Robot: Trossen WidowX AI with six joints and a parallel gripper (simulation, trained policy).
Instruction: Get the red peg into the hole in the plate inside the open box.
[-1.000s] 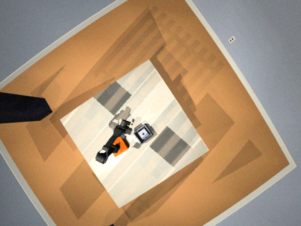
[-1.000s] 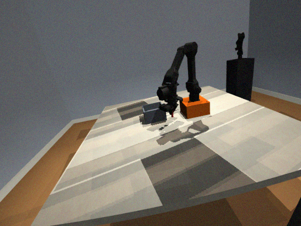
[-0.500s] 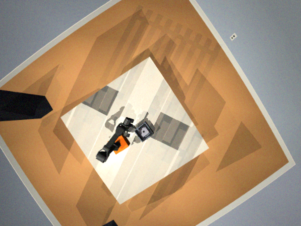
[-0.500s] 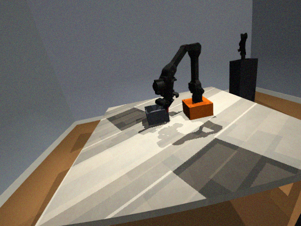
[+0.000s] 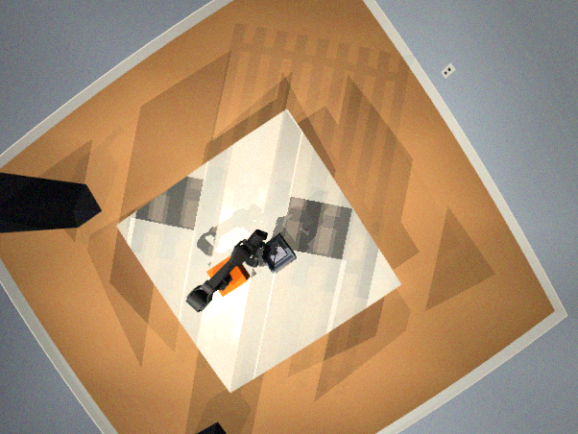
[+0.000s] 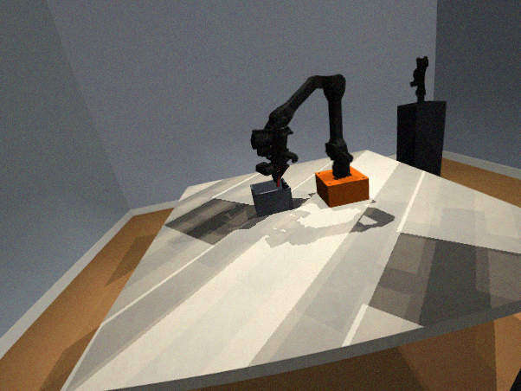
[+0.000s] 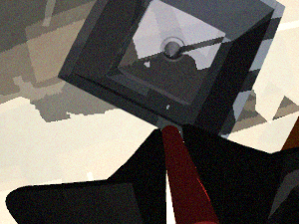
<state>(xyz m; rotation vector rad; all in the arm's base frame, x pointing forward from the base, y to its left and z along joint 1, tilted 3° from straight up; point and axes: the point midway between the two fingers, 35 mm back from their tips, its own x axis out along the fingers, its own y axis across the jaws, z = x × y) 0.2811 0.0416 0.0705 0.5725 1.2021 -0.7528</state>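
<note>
Right now the red peg is 1 cm behind my gripper tip, 1 cm to the left of it and 2 cm above it. From my gripper tip the other things lie so: grey box: 3 cm ahead, 7 cm to the right, 11 cm below; pale bottom plate: 3 cm ahead, 7 cm to the right, 9 cm below.
</note>
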